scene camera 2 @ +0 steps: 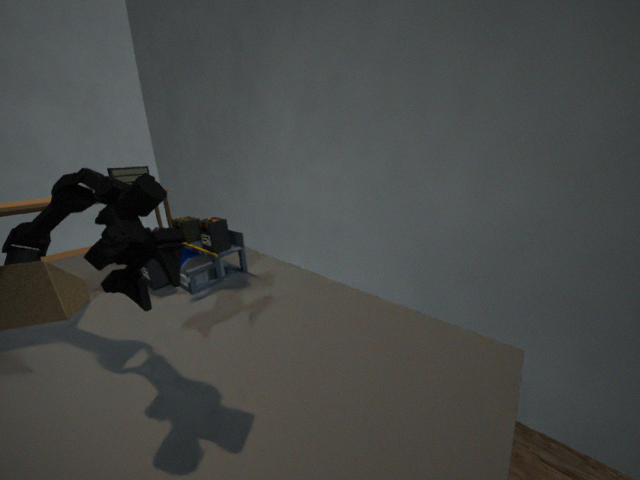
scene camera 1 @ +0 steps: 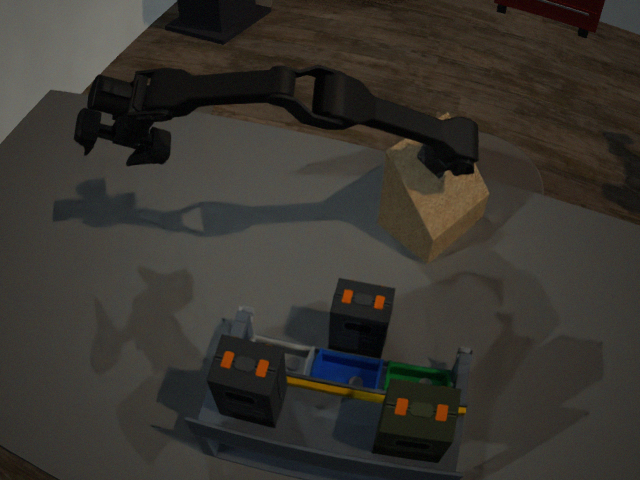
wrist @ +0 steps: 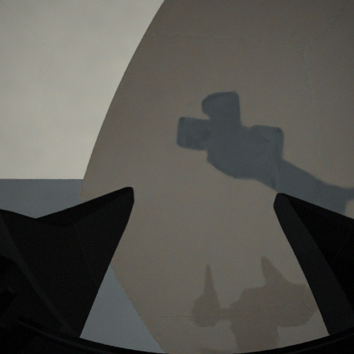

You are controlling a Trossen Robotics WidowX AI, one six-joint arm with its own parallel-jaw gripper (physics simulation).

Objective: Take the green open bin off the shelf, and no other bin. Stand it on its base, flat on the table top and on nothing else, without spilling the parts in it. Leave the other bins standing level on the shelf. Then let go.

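Note:
The green open bin stands in the shelf, at the right end of the row in scene camera 1, with a small grey part visible in it. The olive box partly hides it. A blue bin is beside it, and a pale grey bin is at the row's other end. I cannot make out the green bin in scene camera 2. My gripper is open and empty, high above the table and far from the shelf.
A black box and an olive box stand on the shelf's top. Another black box stands on the table by the blue bin. A yellow rail crosses the shelf. The arm's tan block is nearby.

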